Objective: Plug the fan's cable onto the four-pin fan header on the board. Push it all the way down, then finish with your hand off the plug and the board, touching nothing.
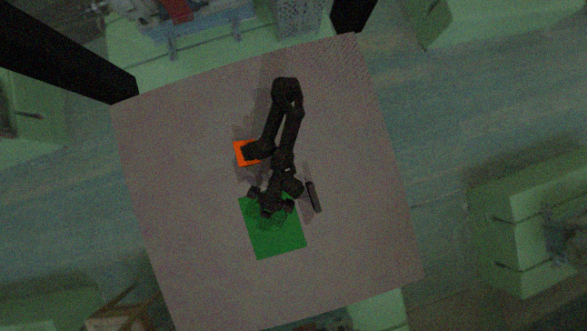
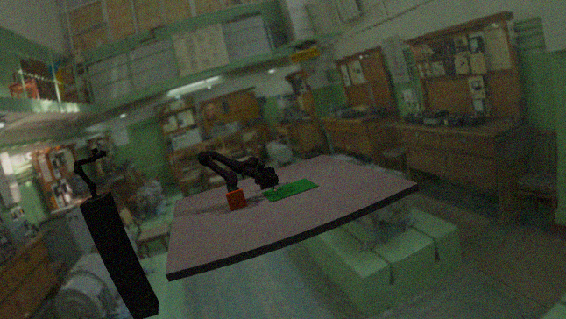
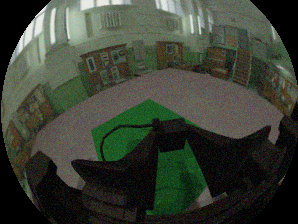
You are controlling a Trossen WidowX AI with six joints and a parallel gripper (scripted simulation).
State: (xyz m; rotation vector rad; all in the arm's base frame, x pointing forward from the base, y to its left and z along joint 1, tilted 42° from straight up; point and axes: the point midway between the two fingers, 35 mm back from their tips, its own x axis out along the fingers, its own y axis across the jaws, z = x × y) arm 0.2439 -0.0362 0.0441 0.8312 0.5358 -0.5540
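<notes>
Right now the green board is 11 cm below my gripper tip and 6 cm ahead of it. From my gripper tip the other things lie so: dark fan plug 1 cm below; dark fan 21 cm to the left, 4 cm below.
</notes>
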